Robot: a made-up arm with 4 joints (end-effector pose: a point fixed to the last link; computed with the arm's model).
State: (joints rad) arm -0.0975 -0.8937 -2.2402 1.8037
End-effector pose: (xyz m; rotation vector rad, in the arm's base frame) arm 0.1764 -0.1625 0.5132 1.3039 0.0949 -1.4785
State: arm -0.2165 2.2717 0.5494 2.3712
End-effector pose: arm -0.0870 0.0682 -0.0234 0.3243 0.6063 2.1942
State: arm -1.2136 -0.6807 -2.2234 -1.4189
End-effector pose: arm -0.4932 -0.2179 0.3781 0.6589 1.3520 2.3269
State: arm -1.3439 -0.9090 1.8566 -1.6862
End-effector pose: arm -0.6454 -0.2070 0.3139 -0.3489 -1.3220 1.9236
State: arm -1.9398 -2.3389 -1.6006 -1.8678
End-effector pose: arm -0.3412 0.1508 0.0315 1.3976 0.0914 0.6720
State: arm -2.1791 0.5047 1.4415 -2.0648
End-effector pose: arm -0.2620 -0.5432 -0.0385 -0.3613 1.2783 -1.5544
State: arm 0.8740 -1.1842 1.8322 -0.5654
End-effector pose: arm 0.5444 -0.1727 0.3975 0.4446 1.2845 1.7929
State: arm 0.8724 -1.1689 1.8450 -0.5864
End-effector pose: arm 0.5436 -0.1759 0.3977 0.4844 1.2619 1.7860
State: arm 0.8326 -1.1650 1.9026 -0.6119
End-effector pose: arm 0.5312 -0.1748 0.4175 0.5229 1.2425 1.7976
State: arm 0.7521 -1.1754 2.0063 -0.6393
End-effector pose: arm 0.5038 -0.1686 0.4567 0.5536 1.2329 1.8286
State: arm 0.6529 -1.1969 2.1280 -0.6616
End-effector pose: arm 0.4655 -0.1589 0.5022 0.5680 1.2398 1.8666
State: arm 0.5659 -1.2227 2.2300 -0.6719
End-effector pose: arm 0.4281 -0.1489 0.5388 0.5618 1.2611 1.8971
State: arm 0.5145 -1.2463 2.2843 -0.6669
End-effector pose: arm 0.4044 -0.1412 0.5590 0.5367 1.2877 1.9141
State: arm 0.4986 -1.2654 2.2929 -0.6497
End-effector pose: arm 0.3968 -0.1363 0.5651 0.4992 1.3132 1.9208
